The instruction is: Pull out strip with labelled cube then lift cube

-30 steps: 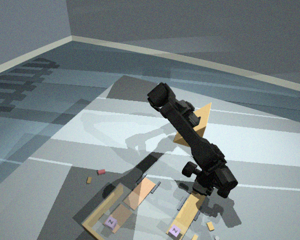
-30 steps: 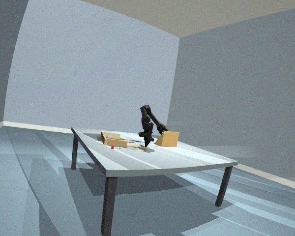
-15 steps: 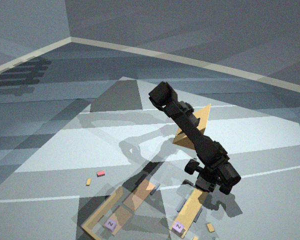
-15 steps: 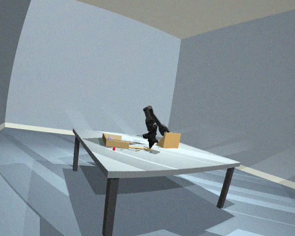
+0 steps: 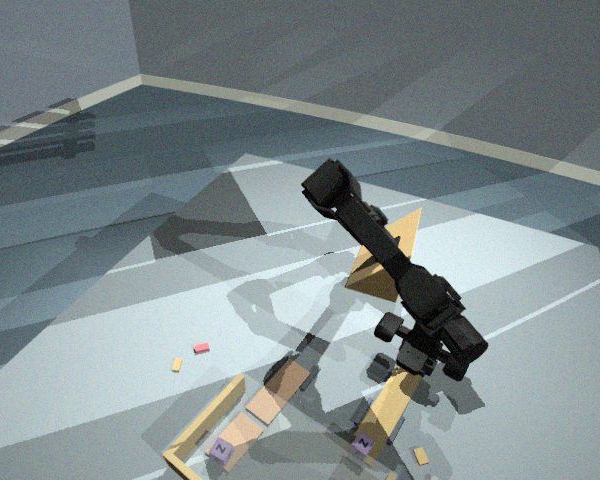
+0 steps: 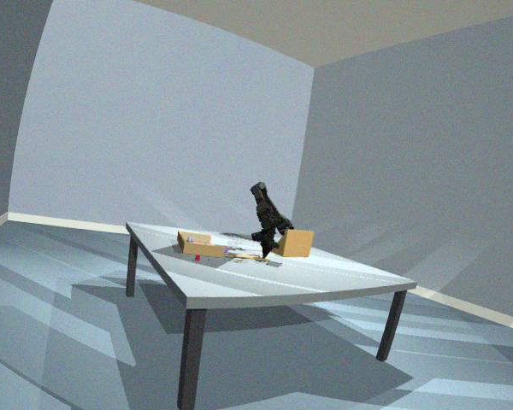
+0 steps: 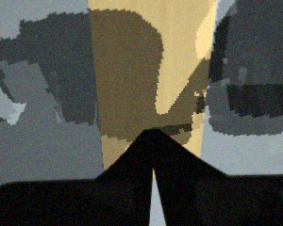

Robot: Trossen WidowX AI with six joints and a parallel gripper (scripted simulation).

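The strip is 9 cm ahead of my gripper tip and 3 cm to the right of it. Round my gripper tip: small tan block: 17 cm ahead, 5 cm to the left.
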